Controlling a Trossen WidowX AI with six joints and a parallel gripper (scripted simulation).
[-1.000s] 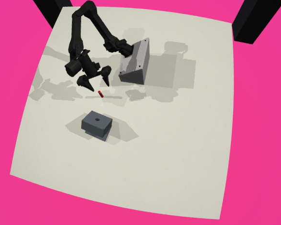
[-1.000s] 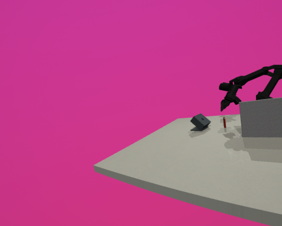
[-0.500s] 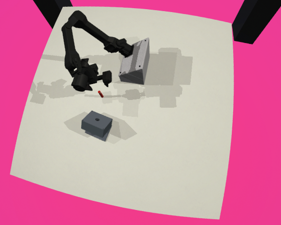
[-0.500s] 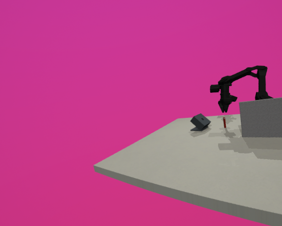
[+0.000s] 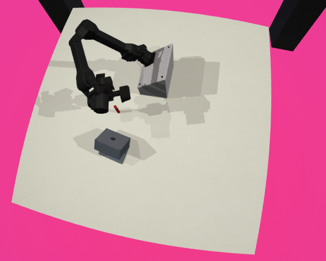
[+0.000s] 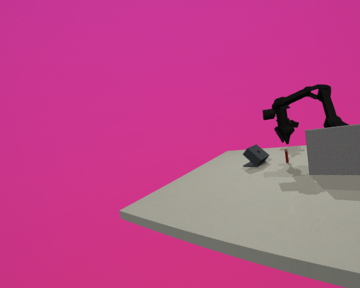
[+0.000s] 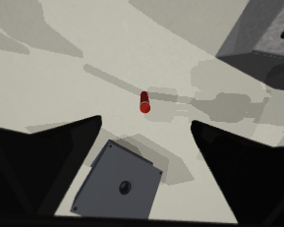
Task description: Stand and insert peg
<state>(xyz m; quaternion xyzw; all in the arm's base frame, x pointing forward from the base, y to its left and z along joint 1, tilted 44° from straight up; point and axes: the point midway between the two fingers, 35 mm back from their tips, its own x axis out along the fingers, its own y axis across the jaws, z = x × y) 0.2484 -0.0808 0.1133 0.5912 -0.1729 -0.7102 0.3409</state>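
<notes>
The red peg lies 6 cm below my gripper tip. Round my gripper tip: dark sloped panel: 17 cm ahead, 1 cm to the left, 6 cm below.
</notes>
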